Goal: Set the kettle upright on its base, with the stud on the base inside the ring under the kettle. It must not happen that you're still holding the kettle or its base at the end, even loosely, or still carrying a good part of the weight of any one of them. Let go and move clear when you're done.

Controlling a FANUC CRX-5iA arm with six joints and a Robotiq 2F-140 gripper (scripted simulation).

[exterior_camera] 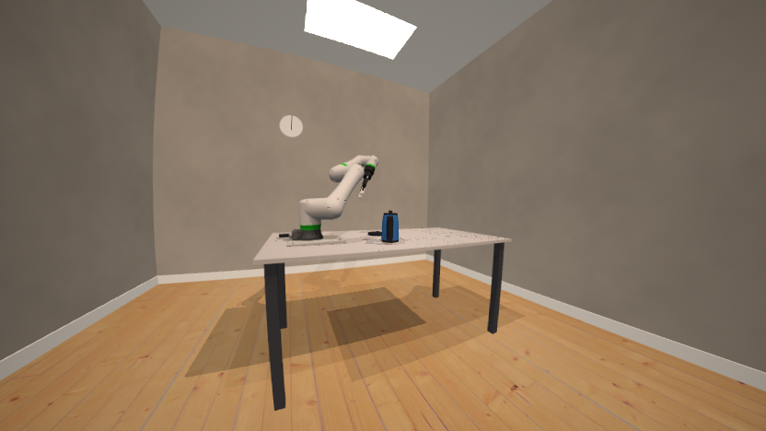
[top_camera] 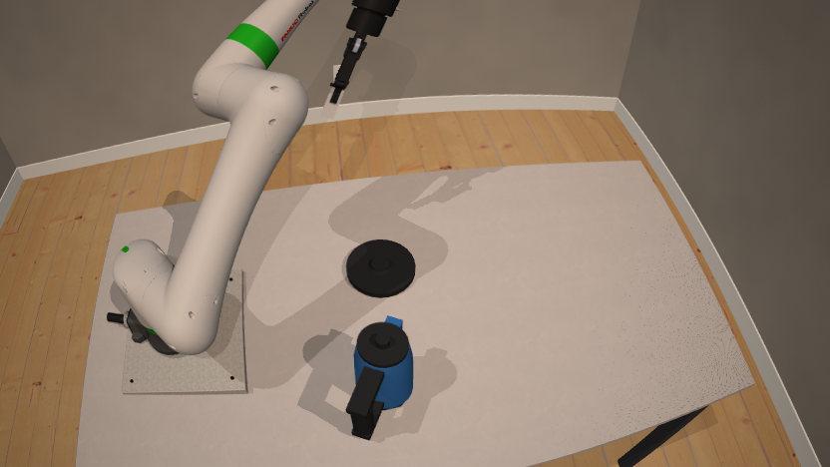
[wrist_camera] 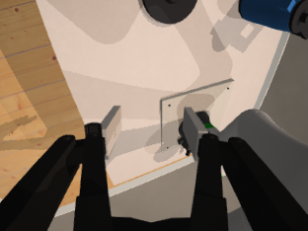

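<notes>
The kettle lies 50 cm to the right of my hand, 23 cm below it and 12 cm ahead of it. Also, from my hand: round black base (32 cm below, 17 cm to the right, 11 cm ahead).
</notes>
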